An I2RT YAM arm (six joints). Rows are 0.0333 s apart.
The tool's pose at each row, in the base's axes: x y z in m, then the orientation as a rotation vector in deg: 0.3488 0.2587 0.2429 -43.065 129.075 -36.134; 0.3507 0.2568 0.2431 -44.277 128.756 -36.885; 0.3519 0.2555 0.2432 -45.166 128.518 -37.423; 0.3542 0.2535 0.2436 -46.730 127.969 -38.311; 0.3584 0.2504 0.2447 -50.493 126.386 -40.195; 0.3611 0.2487 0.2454 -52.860 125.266 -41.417; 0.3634 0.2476 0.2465 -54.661 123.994 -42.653; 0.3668 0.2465 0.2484 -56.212 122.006 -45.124
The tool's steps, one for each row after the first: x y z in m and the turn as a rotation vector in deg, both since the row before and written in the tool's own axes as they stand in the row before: 0.0000 -0.0021 0.0017 0.181 0.049 -1.118; 0.0001 -0.0014 0.0011 0.124 0.034 -0.817; -0.0002 -0.0024 0.0019 0.232 -0.065 -1.427; -0.0007 -0.0043 0.0030 0.493 -0.419 -3.383; -0.0005 -0.0026 0.0019 0.365 -0.301 -2.158; -0.0008 -0.0024 0.0012 0.627 -0.407 -1.778; -0.0015 -0.0034 0.0016 1.706 -0.375 -2.065
